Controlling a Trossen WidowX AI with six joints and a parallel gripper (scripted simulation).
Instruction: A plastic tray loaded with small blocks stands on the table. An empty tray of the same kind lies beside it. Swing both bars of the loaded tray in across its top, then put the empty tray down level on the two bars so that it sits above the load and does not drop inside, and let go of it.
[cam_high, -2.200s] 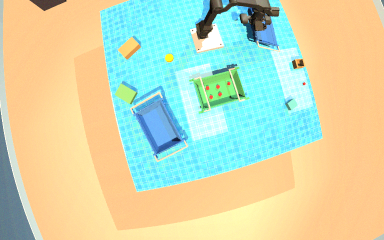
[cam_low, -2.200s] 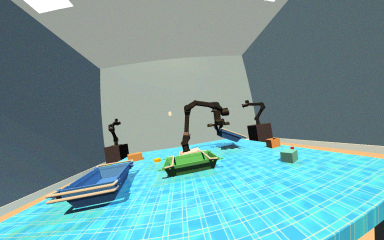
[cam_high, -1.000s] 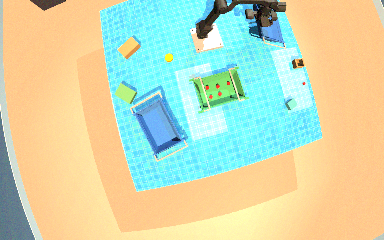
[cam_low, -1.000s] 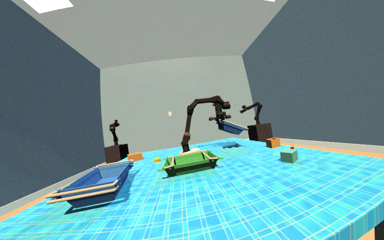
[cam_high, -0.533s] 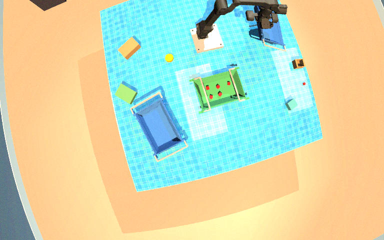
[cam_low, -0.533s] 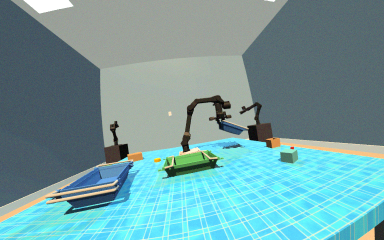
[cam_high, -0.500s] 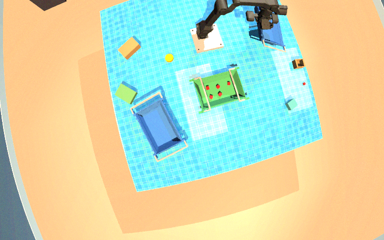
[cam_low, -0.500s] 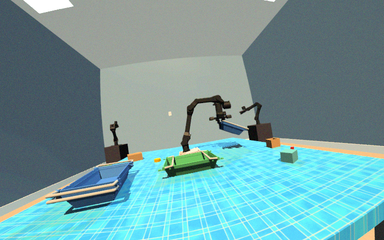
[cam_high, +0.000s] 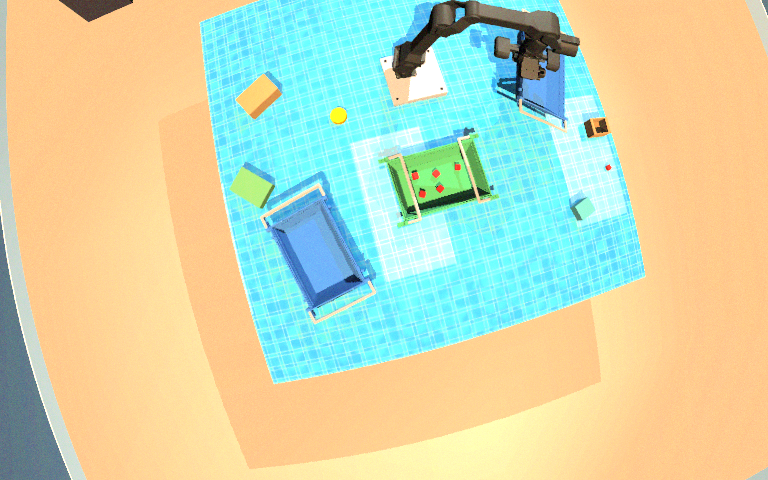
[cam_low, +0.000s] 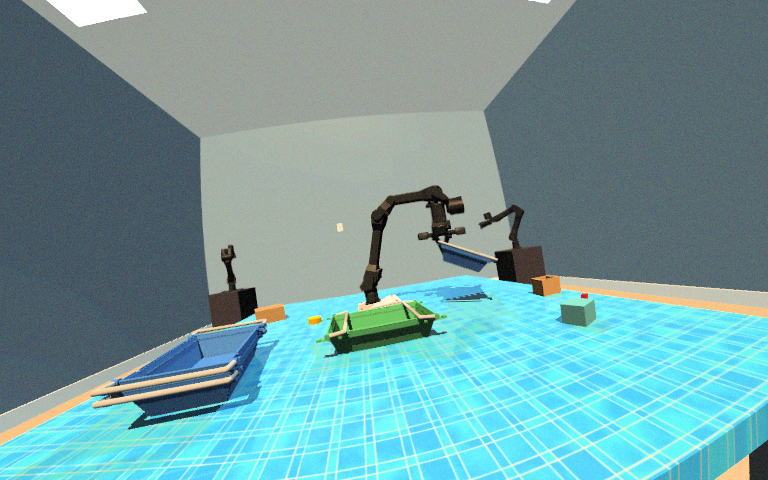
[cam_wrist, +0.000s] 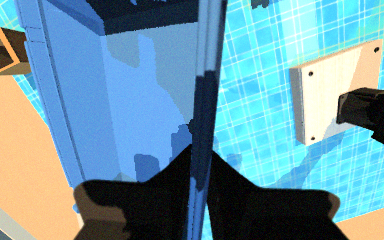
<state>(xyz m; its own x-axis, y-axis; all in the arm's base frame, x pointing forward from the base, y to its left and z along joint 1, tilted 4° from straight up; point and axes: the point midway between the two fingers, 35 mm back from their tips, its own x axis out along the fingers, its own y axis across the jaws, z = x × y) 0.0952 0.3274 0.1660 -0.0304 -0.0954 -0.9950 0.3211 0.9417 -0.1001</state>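
Right now my gripper tip is 3 cm short of the blue tray and 8 cm to the right of it. From my gripper tip the other things lie so: yellow disc (2 cm ahead, 54 cm to the right, 17 cm below); teal cube (44 cm ahead, 16 cm to the left, 16 cm below); brown box (19 cm ahead, 29 cm to the left, 17 cm below).
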